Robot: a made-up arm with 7 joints.
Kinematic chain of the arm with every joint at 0, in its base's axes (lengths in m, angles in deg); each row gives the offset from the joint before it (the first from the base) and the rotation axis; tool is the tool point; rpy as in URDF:
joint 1: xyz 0 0 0 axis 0.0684 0.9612 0.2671
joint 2: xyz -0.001 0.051 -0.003 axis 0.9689 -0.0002 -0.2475
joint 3: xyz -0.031 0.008 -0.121 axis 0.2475 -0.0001 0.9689
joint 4: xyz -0.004 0 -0.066 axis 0.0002 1 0
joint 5: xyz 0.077 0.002 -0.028 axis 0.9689 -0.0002 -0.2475
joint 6: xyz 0.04 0 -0.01 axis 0.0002 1 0
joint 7: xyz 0.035 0 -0.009 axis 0.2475 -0.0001 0.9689
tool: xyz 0 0 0 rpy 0 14.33 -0.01
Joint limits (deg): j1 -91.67..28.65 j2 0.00..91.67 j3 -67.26..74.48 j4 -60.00..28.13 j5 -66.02..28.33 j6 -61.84..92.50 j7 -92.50..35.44
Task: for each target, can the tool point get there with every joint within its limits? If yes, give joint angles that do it. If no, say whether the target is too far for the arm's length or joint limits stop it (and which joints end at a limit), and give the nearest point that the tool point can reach.
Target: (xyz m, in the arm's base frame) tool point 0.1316 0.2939 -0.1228
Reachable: yes | joints -13.34 84.01 -42.12 17.77 15.57 33.27 -76.46
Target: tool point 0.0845 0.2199 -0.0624
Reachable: yes | joints 10.94 48.47 46.22 -35.40 -48.45 63.80 -22.68
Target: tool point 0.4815 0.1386 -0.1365
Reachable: no: too far | nearest point 0.3192 0.1063 -0.0861 | short by 0.173 m
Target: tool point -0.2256 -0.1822 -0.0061
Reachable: no: joint limits stop it (at a limit: joint 1, joint 2, joint 3, joint 5) | nearest point -0.0807 -0.0755 -0.1377 | short by 0.223 m
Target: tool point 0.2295 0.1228 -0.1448
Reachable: yes | joints -33.06 44.04 -25.37 6.87 -44.61 -2.35 -55.03
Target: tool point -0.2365 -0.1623 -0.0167
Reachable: no: joint limits stop it (at a limit: joint 1, joint 2, joint 3, joint 5, joint 6) | nearest point -0.0873 -0.0778 -0.1468 | short by 0.215 m
